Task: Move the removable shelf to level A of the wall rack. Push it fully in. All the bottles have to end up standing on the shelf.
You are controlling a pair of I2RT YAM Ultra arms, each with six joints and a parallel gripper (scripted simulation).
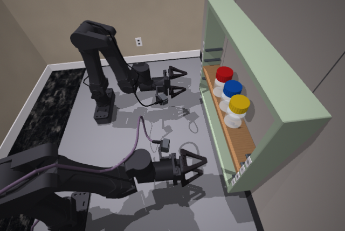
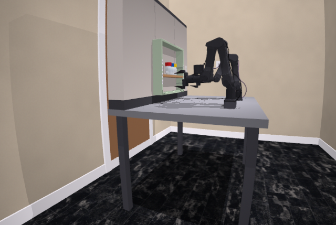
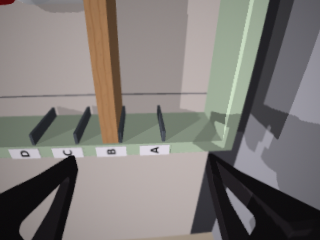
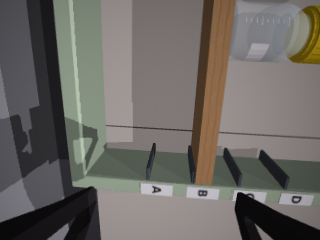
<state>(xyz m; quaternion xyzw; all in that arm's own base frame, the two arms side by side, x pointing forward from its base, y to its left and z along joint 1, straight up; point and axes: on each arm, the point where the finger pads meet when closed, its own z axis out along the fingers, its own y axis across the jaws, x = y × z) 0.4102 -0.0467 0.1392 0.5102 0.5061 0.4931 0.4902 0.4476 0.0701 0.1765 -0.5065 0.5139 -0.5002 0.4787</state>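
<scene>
Right now my left hand is 100 mm short of the rack slot, 50 mm to the right of it and 30 mm below it. From my left hand the other things lie so: green wall rack (140 mm ahead, 180 mm to the right, 100 mm above); then wooden shelf (140 mm ahead, 180 mm to the right, 40 mm above); then red-capped bottle (130 mm ahead, 120 mm to the right, 90 mm above).
Now: the yellow-capped bottle 11 cm ahead of my right hand, 13 cm to the left of it and 10 cm above it. From my right hand the other things lie so: green wall rack (11 cm ahead, 20 cm to the left, 10 cm above); then blue-capped bottle (11 cm ahead, 19 cm to the left, 10 cm above); then wooden shelf (11 cm ahead, 20 cm to the left, 4 cm above).
</scene>
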